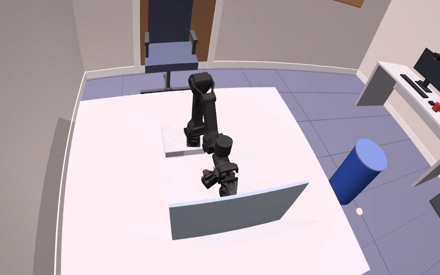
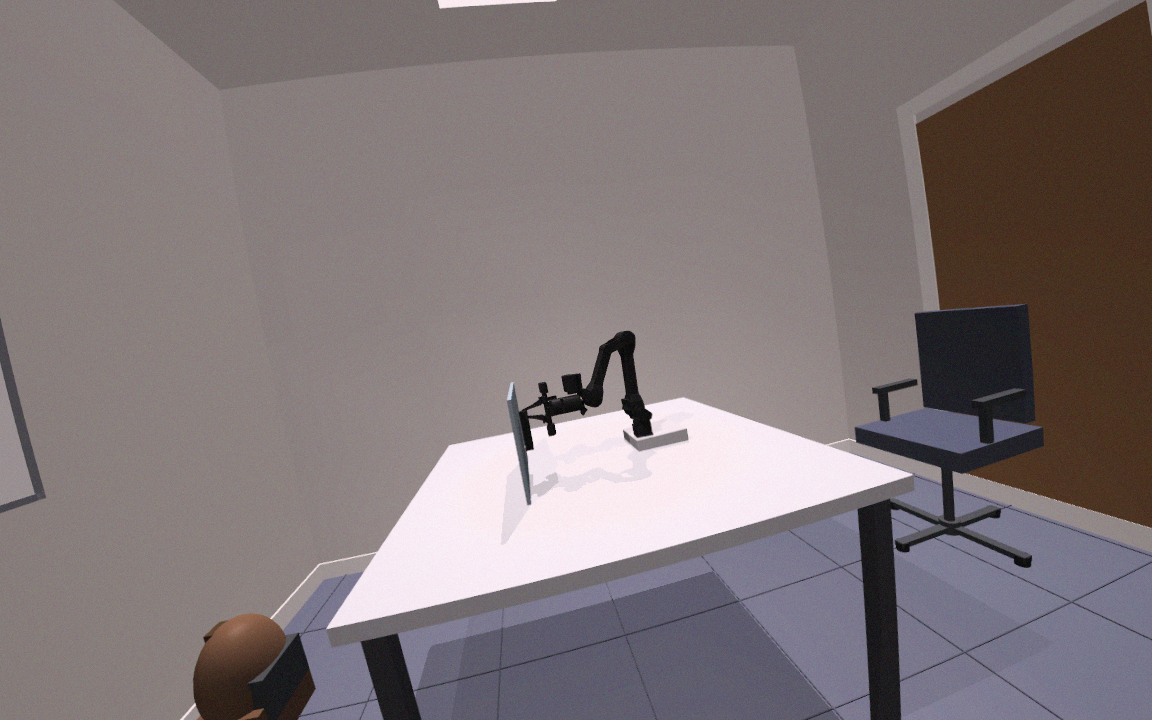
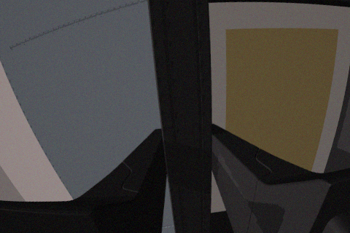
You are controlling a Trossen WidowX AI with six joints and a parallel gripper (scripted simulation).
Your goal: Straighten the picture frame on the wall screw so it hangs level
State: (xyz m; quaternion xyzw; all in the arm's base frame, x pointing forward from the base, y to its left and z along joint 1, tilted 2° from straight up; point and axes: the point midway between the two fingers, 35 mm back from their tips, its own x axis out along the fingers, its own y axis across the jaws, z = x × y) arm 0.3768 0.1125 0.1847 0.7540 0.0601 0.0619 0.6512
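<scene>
Now: the picture frame 50 mm below my gripper tip and 10 mm to the left of it. Also, from my gripper tip: wall panel (60 mm below, 20 mm to the left, 10 mm ahead).
</scene>
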